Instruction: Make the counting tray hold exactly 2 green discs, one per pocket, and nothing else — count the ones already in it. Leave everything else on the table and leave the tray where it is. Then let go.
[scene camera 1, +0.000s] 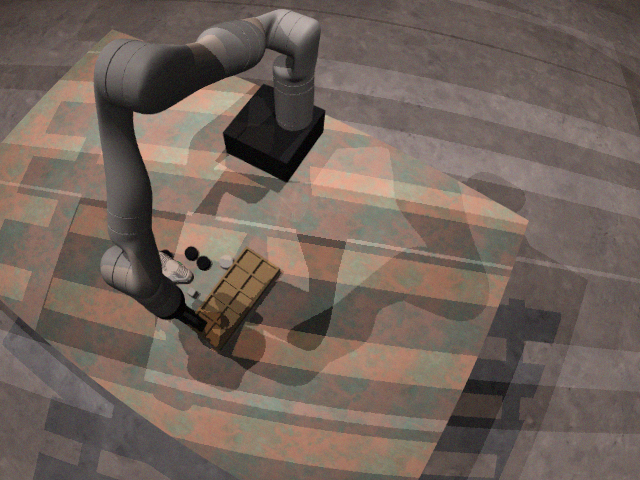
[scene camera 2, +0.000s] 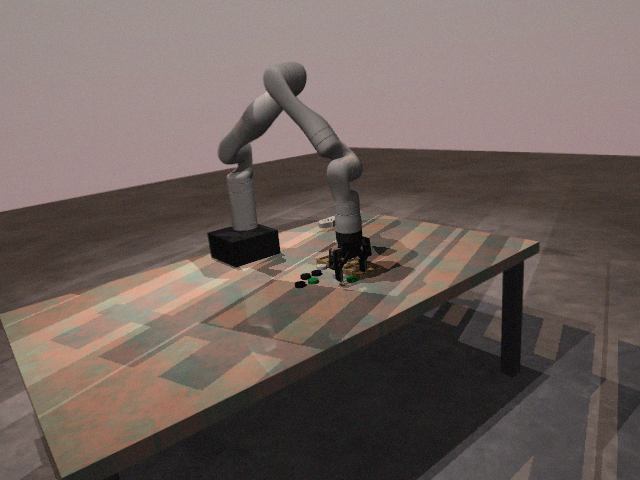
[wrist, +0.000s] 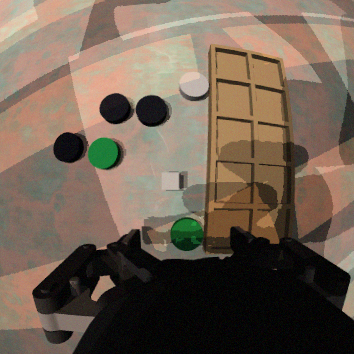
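Observation:
The wooden counting tray (scene camera 1: 265, 258) (wrist: 211, 125) has two columns of pockets. No disc shows in its visible pockets; a finger hides part of the near right pocket in the wrist view. One green disc (scene camera 2: 352, 278) (wrist: 187, 234) lies on the table just left of the tray's near end in the wrist view. Another green disc (scene camera 2: 313, 280) (wrist: 103, 153) lies farther left, beside a black disc (scene camera 2: 300, 284) (wrist: 68, 147). My gripper (scene camera 2: 351, 272) (wrist: 185, 238) is open, low over the near green disc, with one finger on each side of it in the wrist view and the right finger over the tray's end.
Two more black discs (wrist: 115, 108) (wrist: 152, 110) lie behind the far green disc. A white disc (scene camera 1: 226, 261) (wrist: 194, 85) lies close to the tray's left side. A small white cube (scene camera 1: 192, 292) (wrist: 171, 181) lies between the green discs and the tray.

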